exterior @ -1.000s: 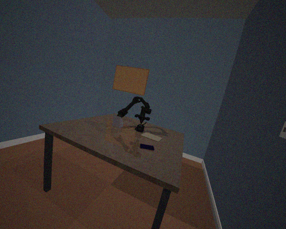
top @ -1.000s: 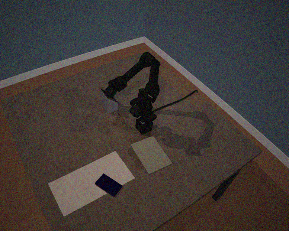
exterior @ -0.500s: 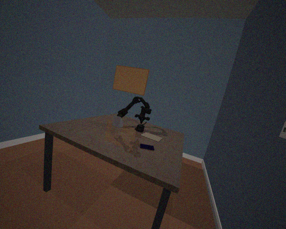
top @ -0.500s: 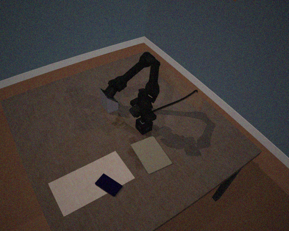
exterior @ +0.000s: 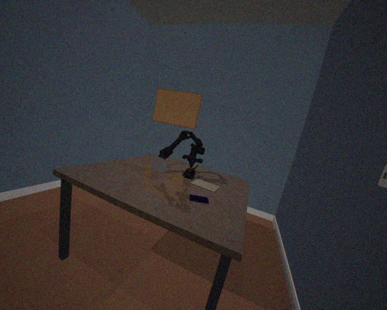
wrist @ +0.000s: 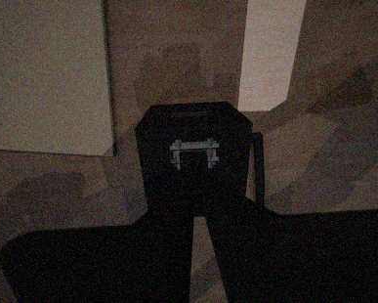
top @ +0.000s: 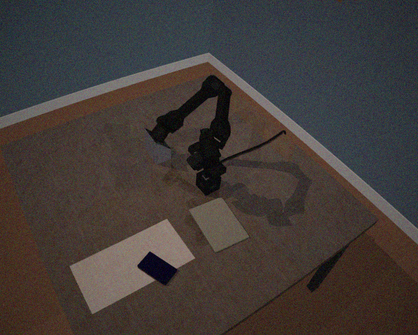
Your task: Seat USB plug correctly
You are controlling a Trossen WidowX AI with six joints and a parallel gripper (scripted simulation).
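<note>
My gripper tip is 30 mm above the socket. Also, from my gripper tip: beige pad 180 mm ahead, 100 mm below, 60 mm to the right; then dark blue card 380 mm to the right, 220 mm ahead, 100 mm below.
</note>
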